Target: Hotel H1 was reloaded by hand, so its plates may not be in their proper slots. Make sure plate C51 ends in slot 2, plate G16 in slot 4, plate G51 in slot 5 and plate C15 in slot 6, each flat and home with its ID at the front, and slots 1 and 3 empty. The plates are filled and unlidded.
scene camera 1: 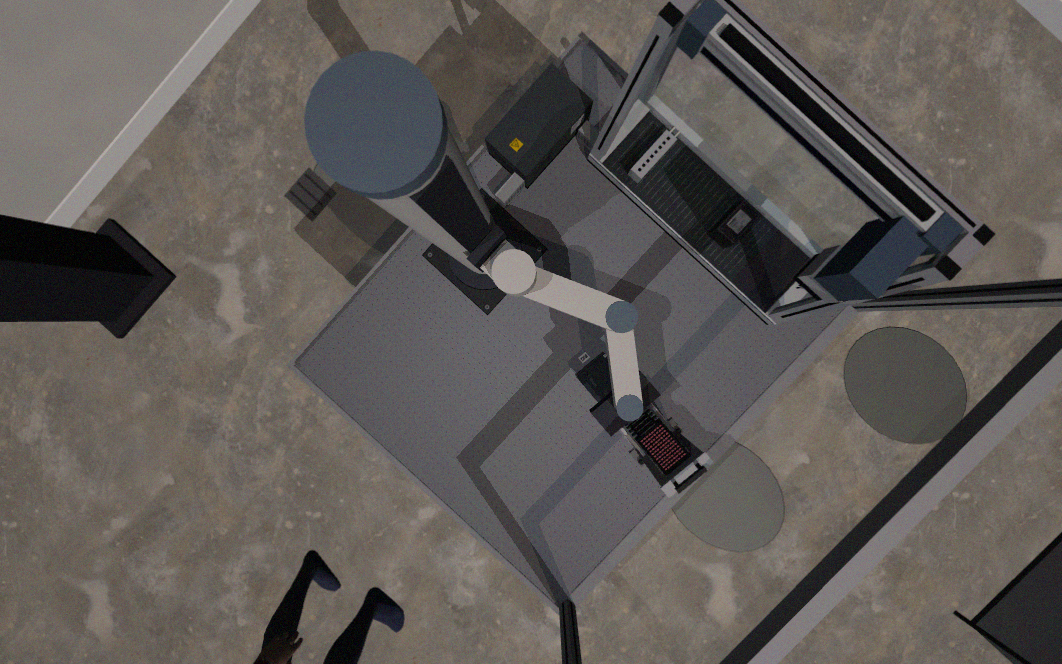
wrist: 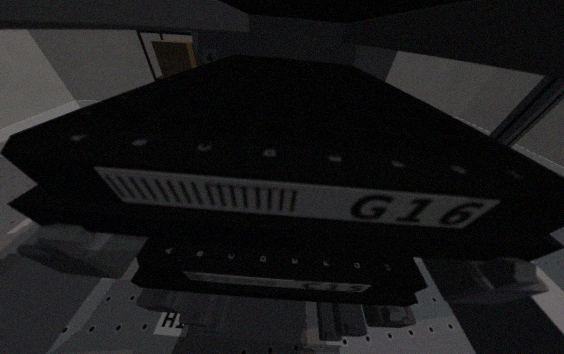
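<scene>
There's a hotel H1 here that I can see, and a flat dark stand, and my own gripper too.
</scene>
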